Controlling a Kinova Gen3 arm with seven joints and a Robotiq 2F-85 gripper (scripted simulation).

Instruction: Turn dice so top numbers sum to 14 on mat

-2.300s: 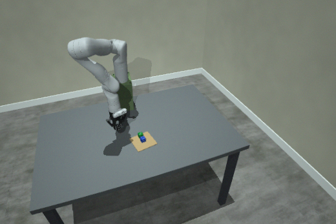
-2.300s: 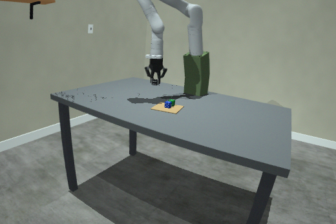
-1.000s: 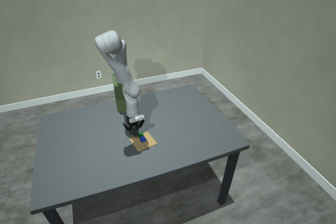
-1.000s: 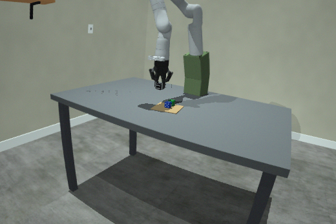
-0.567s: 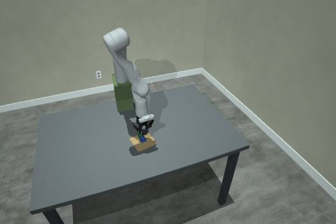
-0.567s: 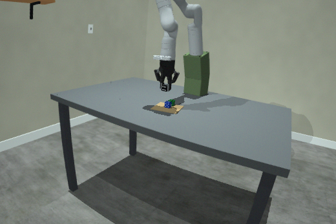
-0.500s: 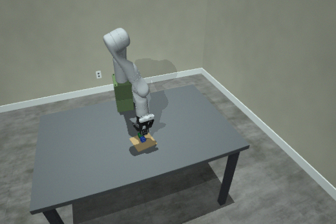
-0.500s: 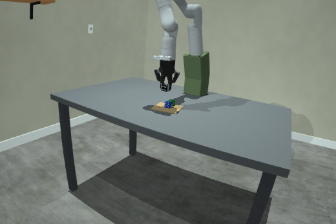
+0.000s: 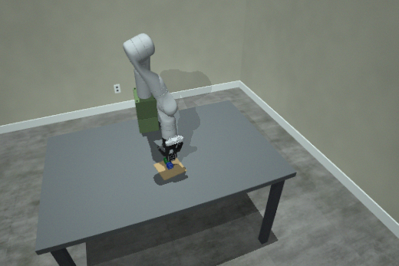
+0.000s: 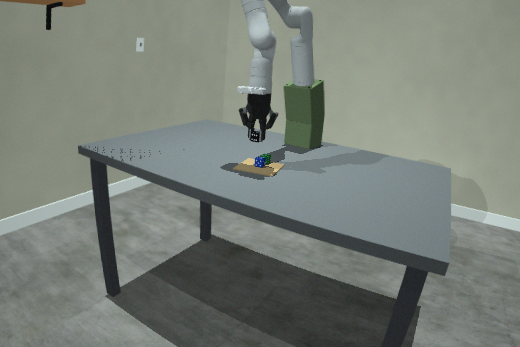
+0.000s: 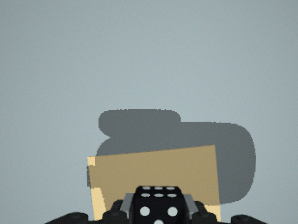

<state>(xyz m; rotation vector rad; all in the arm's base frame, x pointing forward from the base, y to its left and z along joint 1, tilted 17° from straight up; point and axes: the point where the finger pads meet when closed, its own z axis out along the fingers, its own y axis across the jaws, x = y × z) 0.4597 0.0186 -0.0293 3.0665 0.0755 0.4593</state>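
The blue die is 4 cm behind my hand and 10 cm below it. Also, from my hand: tan mat 4 cm behind, 12 cm below; then black die 1 cm below; then green die 9 cm behind, 10 cm below.
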